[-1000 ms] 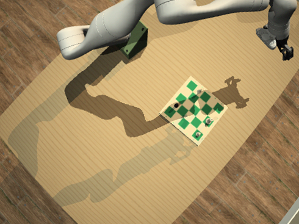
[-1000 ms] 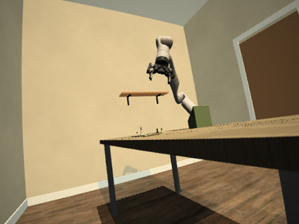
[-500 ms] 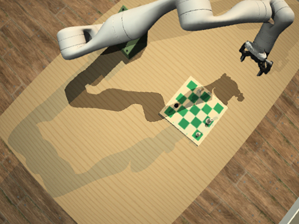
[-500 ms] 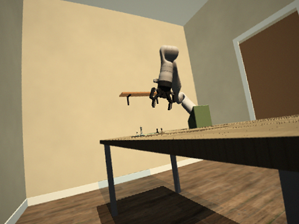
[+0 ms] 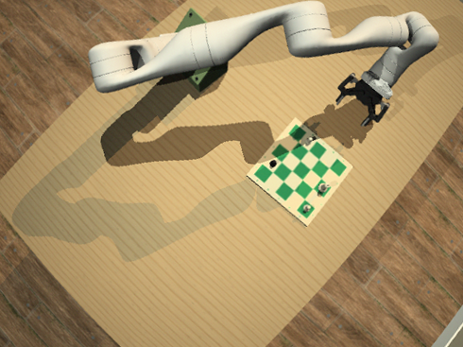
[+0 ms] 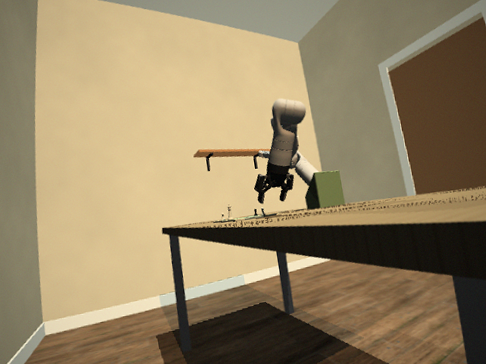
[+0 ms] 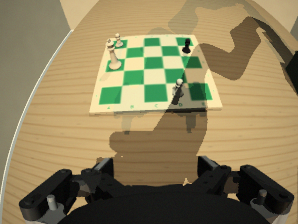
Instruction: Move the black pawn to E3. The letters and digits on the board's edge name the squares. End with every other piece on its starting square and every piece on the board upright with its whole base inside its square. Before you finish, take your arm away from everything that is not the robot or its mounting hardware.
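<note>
The black pawn lies 60 mm behind my hand, 250 mm to the right of it and 40 mm below it. The rest, counted from my hand: green-and-cream chessboard: 10 mm ahead, 210 mm to the right, 50 mm below.
</note>
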